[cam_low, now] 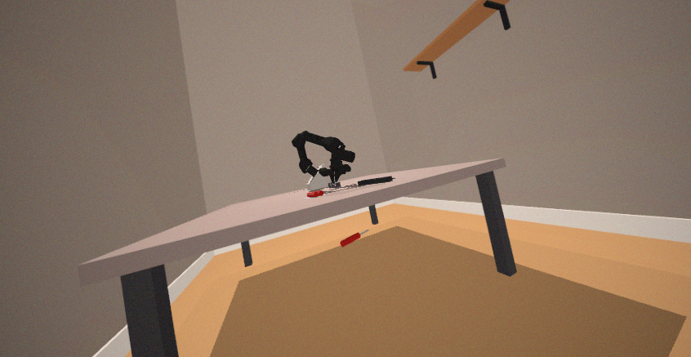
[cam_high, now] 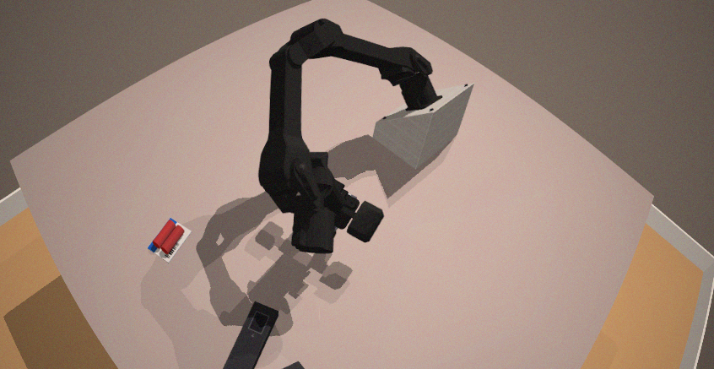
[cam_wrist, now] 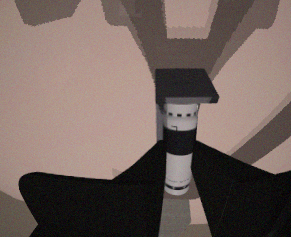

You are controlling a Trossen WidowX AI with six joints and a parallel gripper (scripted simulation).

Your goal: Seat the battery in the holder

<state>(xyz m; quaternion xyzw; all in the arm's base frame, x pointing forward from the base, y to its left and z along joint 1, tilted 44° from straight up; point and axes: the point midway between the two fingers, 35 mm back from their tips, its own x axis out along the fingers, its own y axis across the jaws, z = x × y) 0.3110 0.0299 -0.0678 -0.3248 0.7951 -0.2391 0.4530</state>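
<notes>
Right now the battery is right at my gripper tip. Round my gripper tip: black remote-like device: 300 mm ahead, 120 mm to the left, 10 mm below; then red object: 340 mm ahead, 20 mm to the right, 210 mm below.
</notes>
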